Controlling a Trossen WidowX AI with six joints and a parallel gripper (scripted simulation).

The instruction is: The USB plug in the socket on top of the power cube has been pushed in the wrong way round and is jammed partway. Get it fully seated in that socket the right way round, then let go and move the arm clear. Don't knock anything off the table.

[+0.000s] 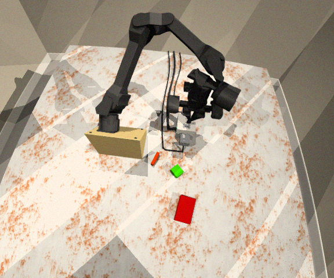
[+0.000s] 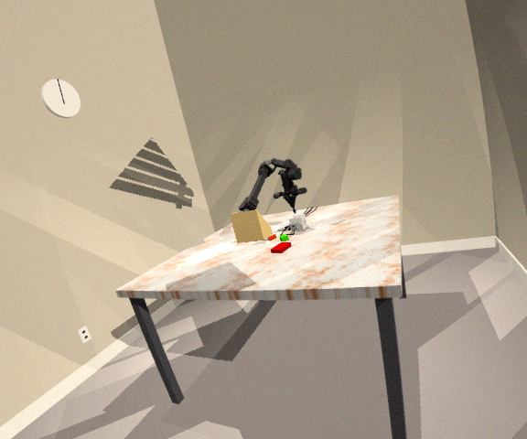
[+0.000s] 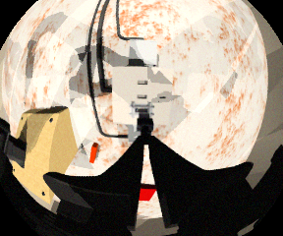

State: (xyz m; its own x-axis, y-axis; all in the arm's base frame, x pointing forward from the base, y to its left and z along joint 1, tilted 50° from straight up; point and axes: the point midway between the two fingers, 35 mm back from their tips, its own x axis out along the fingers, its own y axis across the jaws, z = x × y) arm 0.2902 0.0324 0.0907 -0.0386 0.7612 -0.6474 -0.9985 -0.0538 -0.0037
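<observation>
My gripper tip is now 20 mm above the dark usb plug. Also, from my gripper tip: flat red block (30 mm ahead, 310 mm to the right, 130 mm below); orange stick (110 mm behind, 130 mm to the right, 120 mm below); green cube (20 mm behind, 170 mm to the right, 120 mm below).
</observation>
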